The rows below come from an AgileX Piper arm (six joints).
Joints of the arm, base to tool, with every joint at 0 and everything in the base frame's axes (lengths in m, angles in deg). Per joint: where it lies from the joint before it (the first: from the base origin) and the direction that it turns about. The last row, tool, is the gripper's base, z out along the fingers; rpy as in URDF.
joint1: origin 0 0 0.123 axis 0 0 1
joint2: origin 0 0 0 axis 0 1 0
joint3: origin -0.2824 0 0.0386 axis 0 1 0
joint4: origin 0.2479 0 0.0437 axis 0.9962 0 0.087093
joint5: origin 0 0 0 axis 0 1 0
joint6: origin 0.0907 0 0.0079 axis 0.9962 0 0.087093
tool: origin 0 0 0 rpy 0 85 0
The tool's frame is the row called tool.
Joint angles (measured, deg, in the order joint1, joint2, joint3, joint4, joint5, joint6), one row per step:
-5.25, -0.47, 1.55, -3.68, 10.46, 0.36
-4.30, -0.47, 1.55, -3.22, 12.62, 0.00
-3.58, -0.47, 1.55, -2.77, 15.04, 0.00
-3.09, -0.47, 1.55, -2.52, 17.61, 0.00
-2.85, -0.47, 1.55, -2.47, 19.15, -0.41
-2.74, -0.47, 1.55, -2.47, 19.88, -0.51
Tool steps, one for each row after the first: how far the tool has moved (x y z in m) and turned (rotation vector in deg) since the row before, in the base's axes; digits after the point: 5 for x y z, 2 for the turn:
-0.00036, 0.00091, -0.00340, 0.29, 2.14, 0.90
-0.00060, 0.00072, -0.00379, 0.62, 2.38, 0.62
-0.00084, 0.00045, -0.00399, 0.41, 2.55, 0.39
-0.00060, 0.00018, -0.00237, -0.26, 1.56, 0.28
-0.00031, 0.00007, -0.00112, -0.06, 0.73, 0.11

